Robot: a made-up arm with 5 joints. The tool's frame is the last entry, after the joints. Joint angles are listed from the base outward. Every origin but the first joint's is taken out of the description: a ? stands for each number. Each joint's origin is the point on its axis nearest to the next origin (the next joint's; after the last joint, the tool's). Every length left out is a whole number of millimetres.
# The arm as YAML. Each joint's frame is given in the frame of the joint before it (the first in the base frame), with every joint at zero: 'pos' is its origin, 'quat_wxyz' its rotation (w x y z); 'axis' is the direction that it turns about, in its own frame. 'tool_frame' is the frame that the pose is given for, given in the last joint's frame.
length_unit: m
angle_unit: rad
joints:
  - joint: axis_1
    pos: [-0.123, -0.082, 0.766]
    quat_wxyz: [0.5, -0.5, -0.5, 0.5]
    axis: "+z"
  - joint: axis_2
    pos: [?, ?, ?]
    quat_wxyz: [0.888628, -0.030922, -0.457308, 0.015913]
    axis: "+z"
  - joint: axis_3
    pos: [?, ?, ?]
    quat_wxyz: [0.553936, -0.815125, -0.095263, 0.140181]
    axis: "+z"
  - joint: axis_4
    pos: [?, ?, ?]
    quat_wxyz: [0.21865, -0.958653, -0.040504, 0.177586]
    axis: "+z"
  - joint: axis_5
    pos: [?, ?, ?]
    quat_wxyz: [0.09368, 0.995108, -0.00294, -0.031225]
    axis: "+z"
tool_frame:
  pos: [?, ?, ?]
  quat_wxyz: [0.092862, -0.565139, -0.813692, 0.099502]
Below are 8 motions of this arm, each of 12 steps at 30 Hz.
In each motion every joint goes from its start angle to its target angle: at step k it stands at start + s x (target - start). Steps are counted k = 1, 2, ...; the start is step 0. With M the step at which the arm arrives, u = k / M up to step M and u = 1 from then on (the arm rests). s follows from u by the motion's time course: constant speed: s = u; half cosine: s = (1 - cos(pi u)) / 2; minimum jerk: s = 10 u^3 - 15 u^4 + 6 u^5.
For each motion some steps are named. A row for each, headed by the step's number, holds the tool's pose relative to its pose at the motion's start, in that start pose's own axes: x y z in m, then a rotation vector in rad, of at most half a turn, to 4 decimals.
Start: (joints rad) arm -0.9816 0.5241 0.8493 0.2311 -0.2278
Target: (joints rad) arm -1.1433 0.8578 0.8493 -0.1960 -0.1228
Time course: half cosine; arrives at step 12
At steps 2, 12:
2: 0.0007 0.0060 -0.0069 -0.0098 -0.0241 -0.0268
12: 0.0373 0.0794 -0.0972 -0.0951 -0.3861 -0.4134

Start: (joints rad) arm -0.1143 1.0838 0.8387 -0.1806 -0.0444
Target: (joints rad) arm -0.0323 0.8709 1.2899 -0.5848 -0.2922
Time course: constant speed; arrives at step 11
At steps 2, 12:
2: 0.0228 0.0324 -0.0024 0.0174 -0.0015 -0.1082
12: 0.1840 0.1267 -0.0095 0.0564 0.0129 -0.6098

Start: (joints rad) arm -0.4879 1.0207 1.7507 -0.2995 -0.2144
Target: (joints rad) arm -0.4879 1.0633 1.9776 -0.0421 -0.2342
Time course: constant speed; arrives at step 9
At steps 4, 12:
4: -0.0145 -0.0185 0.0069 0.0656 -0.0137 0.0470
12: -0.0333 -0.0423 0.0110 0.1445 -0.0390 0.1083

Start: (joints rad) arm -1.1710 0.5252 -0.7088 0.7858 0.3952
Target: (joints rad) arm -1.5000 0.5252 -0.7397 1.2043 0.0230
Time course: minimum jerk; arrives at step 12
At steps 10, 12:
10: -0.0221 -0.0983 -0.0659 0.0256 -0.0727 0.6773
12: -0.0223 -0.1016 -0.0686 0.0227 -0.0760 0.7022

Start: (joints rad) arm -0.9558 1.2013 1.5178 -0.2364 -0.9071
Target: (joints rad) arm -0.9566 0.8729 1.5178 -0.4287 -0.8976
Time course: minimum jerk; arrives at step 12
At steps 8, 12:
8: 0.1209 -0.0084 0.0095 0.0389 0.1423 -0.3539
12: 0.1521 -0.0171 0.0076 0.0444 0.1824 -0.4473

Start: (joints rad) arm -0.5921 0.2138 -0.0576 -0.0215 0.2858
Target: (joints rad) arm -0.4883 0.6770 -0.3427 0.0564 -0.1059
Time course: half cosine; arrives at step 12
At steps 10, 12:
10: -0.0283 -0.0032 -0.0281 -0.5889 0.0908 0.7306
12: -0.0299 -0.0031 -0.0295 -0.6359 0.1088 0.7768

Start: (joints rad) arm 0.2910 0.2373 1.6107 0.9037 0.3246
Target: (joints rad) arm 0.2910 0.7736 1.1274 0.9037 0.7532
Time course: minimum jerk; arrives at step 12
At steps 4, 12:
4: 0.0007 -0.0448 0.0080 -0.0303 -0.0058 0.0848
12: 0.0560 -0.1698 0.0490 -0.2038 -0.0803 0.3919

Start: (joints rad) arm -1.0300 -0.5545 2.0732 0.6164 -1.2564
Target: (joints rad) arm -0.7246 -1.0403 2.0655 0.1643 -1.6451
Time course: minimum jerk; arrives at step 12
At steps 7, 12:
7: 0.1690 -0.0497 -0.0292 -0.0498 0.1875 -0.2596
12: 0.2402 -0.1075 -0.0521 -0.0747 0.2685 -0.4074

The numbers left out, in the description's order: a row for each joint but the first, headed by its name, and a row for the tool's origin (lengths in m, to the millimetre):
axis_2: -0.05 0.025 0.0
axis_3: 0.008 -0.119 0.0
axis_4: -0.1 0.03 0.0
axis_5: 0.221 0.237 0.0
tool: -0.026 0.011 0.0

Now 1 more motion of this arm.
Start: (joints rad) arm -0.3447 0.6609 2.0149 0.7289 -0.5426
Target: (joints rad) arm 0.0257 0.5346 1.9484 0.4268 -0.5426
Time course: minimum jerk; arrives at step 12
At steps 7, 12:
7: 0.0362 0.0122 -0.0024 -0.1074 0.1346 -0.0342
12: 0.0538 0.0202 -0.0120 -0.1804 0.1958 -0.0509

